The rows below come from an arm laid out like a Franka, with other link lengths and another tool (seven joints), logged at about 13 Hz.
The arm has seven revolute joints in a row. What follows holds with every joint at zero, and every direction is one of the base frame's.
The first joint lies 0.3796 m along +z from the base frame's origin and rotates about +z.
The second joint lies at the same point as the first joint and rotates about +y.
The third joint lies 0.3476 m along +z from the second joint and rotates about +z.
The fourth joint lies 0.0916 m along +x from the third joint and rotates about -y.
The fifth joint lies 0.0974 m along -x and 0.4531 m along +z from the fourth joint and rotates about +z.
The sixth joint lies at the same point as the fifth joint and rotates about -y.
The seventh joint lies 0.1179 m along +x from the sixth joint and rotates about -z.
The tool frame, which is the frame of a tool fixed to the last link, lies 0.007 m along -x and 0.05 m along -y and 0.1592 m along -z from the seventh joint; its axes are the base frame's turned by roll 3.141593, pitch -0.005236 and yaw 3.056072 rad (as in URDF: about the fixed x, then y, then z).
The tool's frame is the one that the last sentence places.
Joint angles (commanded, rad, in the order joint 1, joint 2, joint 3, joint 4, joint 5, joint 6, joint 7), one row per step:
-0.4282, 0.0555, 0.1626, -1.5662, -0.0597, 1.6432, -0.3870
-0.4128, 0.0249, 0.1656, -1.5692, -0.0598, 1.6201, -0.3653
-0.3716, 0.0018, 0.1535, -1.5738, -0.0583, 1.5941, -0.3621
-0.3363, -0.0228, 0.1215, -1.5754, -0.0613, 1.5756, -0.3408
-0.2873, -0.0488, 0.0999, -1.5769, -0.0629, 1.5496, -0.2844
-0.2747, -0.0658, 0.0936, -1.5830, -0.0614, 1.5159, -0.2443
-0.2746, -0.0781, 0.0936, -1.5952, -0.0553, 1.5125, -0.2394
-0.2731, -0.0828, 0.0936, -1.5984, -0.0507, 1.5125, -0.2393
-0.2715, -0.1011, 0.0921, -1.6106, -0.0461, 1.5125, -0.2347
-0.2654, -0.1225, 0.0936, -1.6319, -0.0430, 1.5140, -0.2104
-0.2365, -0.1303, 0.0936, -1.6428, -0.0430, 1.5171, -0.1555
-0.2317, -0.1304, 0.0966, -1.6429, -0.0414, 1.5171, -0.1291
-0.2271, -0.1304, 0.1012, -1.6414, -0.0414, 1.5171, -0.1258
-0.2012, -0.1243, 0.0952, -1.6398, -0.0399, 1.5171, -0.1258
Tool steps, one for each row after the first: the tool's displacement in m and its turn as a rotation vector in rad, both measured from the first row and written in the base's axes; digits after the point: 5 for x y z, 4 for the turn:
-0.00811, 0.01627, 0.01644, -0.0057, -0.0040, -0.0045
-0.01230, 0.03881, 0.02600, -0.0061, 0.0039, 0.0200
-0.02261, 0.04341, 0.03938, -0.0128, -0.0003, 0.0008
-0.03214, 0.06348, 0.05241, -0.0156, -0.0018, -0.0298
-0.04371, 0.06989, 0.05561, -0.0116, 0.0181, -0.0656
-0.04848, 0.07211, 0.05573, -0.0062, 0.0204, -0.0703
-0.04964, 0.07417, 0.05662, -0.0023, 0.0184, -0.0686
-0.05580, 0.07655, 0.06095, -0.0002, 0.0117, -0.0729
-0.06282, 0.08358, 0.06218, 0.0006, 0.0088, -0.0896
-0.06357, 0.10175, 0.06118, -0.0002, 0.0059, -0.1154
-0.06378, 0.10697, 0.06108, 0.0011, 0.0044, -0.1339
-0.06263, 0.11267, 0.06192, 0.0004, 0.0028, -0.1280
-0.05820, 0.12424, 0.05900, 0.0034, 0.0070, -0.1080

